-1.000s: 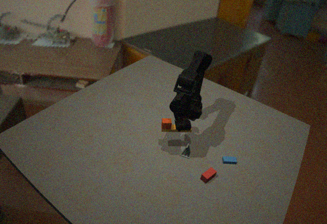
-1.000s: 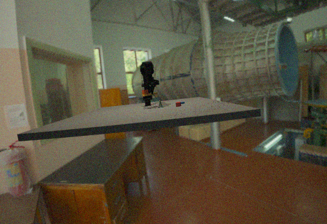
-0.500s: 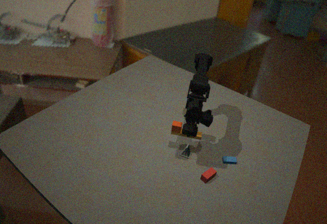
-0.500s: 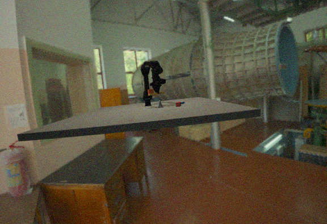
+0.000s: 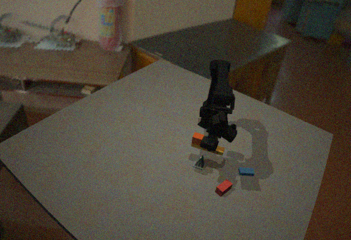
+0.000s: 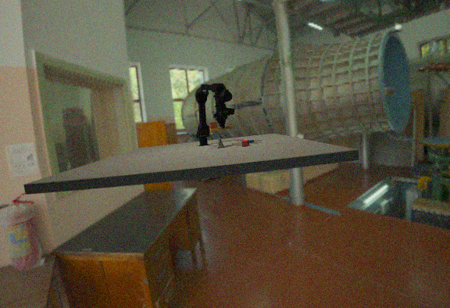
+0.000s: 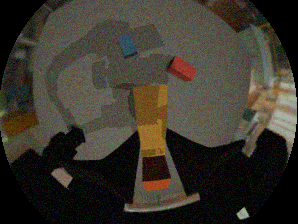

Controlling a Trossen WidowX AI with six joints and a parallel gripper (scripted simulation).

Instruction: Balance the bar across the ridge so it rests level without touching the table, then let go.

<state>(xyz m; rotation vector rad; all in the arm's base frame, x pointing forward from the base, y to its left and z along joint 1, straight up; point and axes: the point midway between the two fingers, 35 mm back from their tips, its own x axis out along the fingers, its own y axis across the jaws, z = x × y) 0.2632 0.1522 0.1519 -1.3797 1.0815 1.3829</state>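
Now: the red block 7 cm ahead of my gripper tip, 13 cm to the left of it and 10 cm below it. From my gripper tip the other things lie so: bar: 1 cm ahead, 3 cm to the right, 1 cm above; blue block: 9 cm behind, 16 cm to the left, 11 cm below.
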